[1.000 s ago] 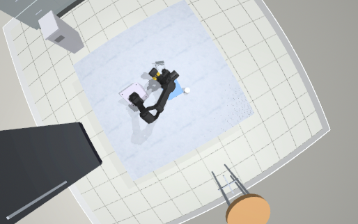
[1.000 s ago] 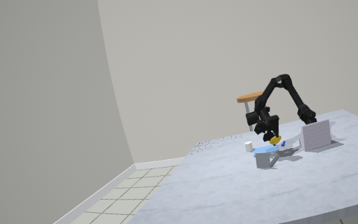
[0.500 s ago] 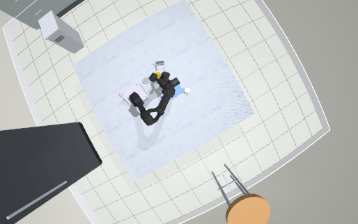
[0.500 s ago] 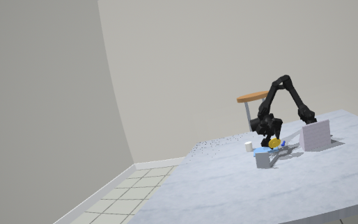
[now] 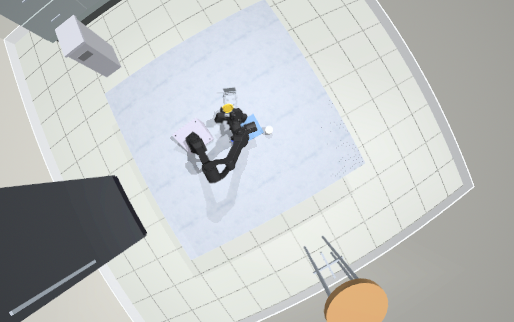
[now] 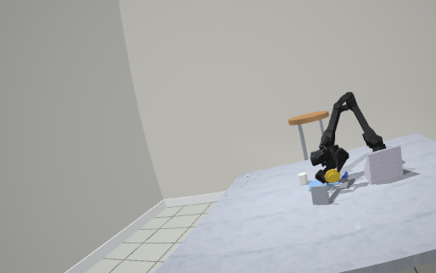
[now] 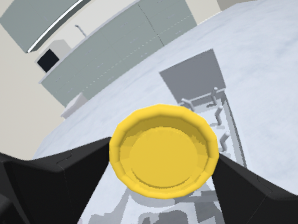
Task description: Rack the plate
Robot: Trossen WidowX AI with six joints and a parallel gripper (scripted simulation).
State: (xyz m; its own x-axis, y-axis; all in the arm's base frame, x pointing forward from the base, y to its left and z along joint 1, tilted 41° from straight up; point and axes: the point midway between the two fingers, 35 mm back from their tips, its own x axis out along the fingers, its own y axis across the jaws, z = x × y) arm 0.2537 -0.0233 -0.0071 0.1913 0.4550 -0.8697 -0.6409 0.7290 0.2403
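Right now my gripper tip is 50 mm above the grey dish rack, 40 mm short of it and 30 mm to the right of it. From my gripper tip the other things lie so: white cup 250 mm to the right, 110 mm ahead, 40 mm below; then yellow plate 10 mm to the right; then blue spoon 180 mm to the right, 100 mm behind, 60 mm below.
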